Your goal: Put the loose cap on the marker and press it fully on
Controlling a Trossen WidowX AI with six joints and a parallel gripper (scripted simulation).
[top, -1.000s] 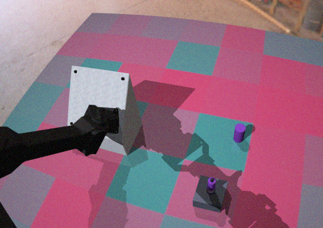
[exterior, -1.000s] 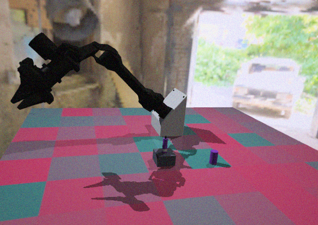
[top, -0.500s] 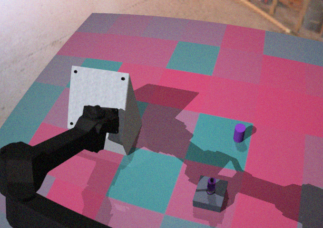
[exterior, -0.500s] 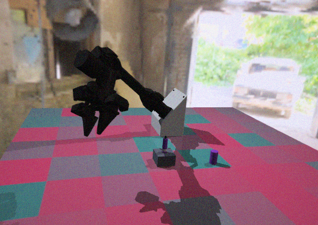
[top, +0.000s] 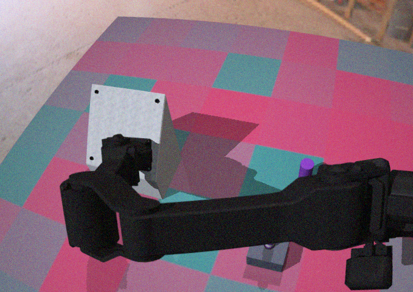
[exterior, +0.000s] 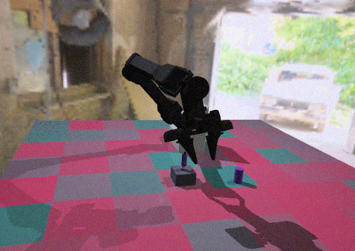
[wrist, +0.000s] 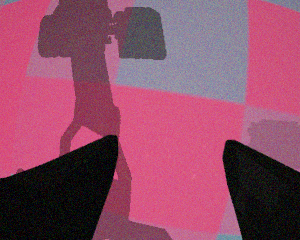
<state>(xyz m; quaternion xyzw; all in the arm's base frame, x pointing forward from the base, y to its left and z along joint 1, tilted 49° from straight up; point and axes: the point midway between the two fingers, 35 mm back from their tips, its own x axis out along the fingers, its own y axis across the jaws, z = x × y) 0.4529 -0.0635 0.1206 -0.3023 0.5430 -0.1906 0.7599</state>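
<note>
The purple cap is 20 cm to the left of my gripper tip, 13 cm behind it and 12 cm below it. Also, from my gripper tip: dark holder block: 18 cm behind, 13 cm below, 2 cm to the left.
</note>
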